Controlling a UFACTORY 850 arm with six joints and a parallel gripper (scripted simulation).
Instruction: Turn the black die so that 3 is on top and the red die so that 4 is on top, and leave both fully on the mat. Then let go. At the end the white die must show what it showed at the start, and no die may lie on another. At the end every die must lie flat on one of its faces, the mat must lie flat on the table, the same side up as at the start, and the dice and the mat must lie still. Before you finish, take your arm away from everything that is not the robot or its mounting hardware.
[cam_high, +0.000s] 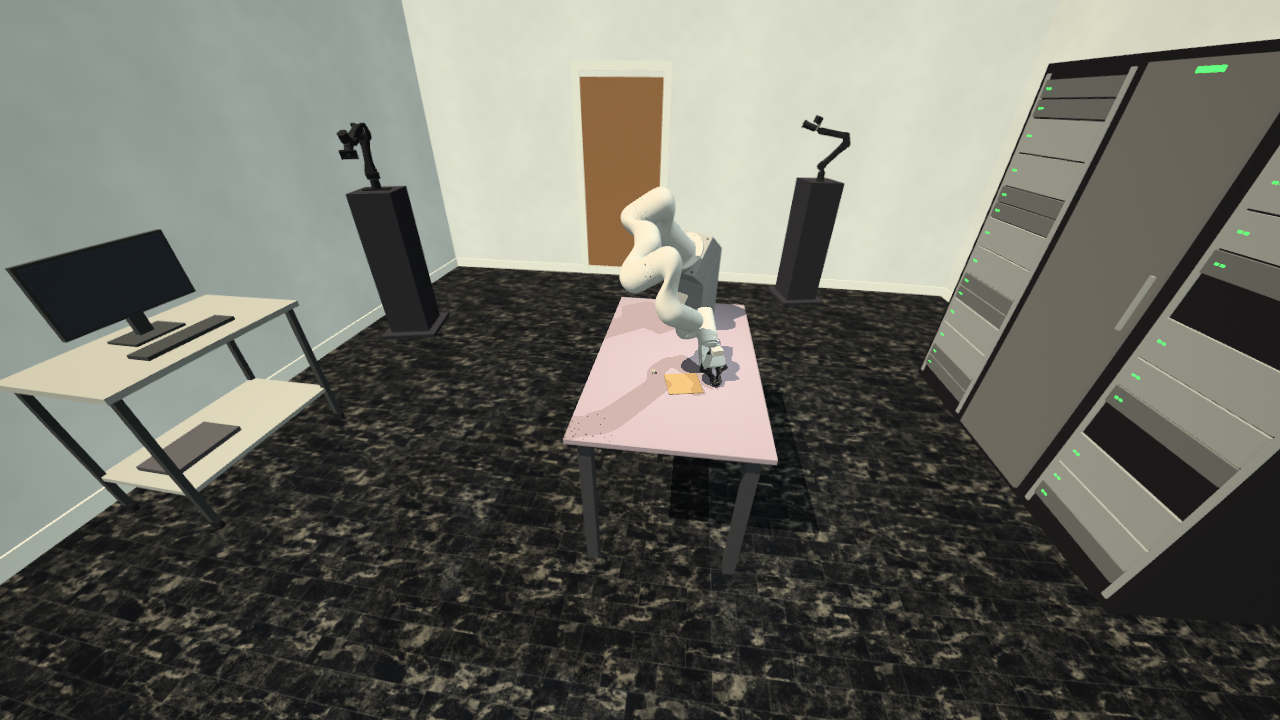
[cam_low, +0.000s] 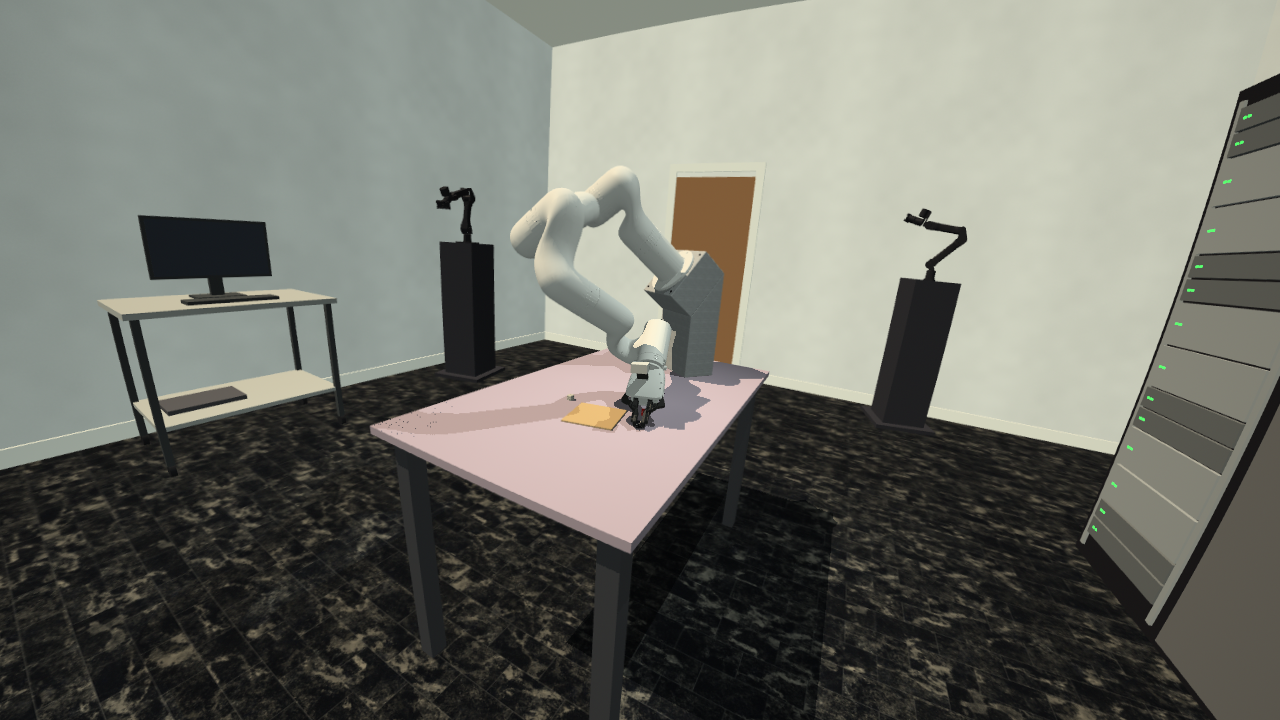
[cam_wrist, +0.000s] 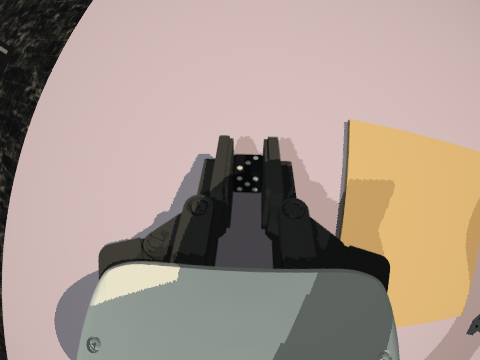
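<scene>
The black die lies 20 mm below my hand and 10 mm ahead of it. Also, from my hand: mat (130 mm to the right, 20 mm below, 20 mm behind); red die (90 mm behind, 20 mm below, 10 mm to the right); white die (240 mm to the right, 110 mm behind, 20 mm below).
</scene>
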